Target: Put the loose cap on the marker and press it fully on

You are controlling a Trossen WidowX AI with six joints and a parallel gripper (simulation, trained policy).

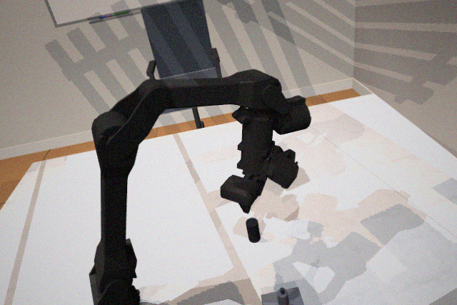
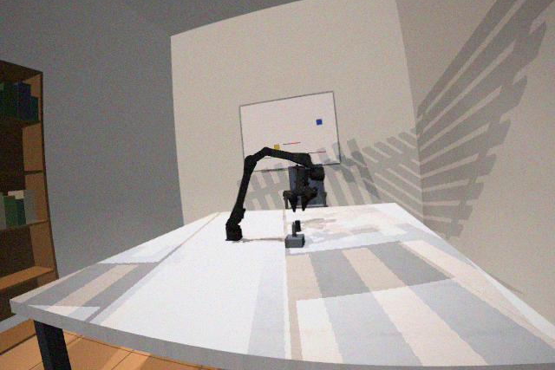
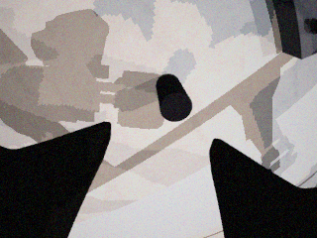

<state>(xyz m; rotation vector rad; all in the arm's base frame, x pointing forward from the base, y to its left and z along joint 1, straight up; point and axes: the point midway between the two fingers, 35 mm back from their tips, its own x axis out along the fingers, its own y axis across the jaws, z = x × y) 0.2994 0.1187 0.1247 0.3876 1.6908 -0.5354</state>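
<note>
My gripper tip is now 60 mm above the marker cap, 10 mm to the left of it and 10 mm past it. Also, from my gripper tip: grey holder block (200 mm to the right, 70 mm below, 10 mm ahead).
</note>
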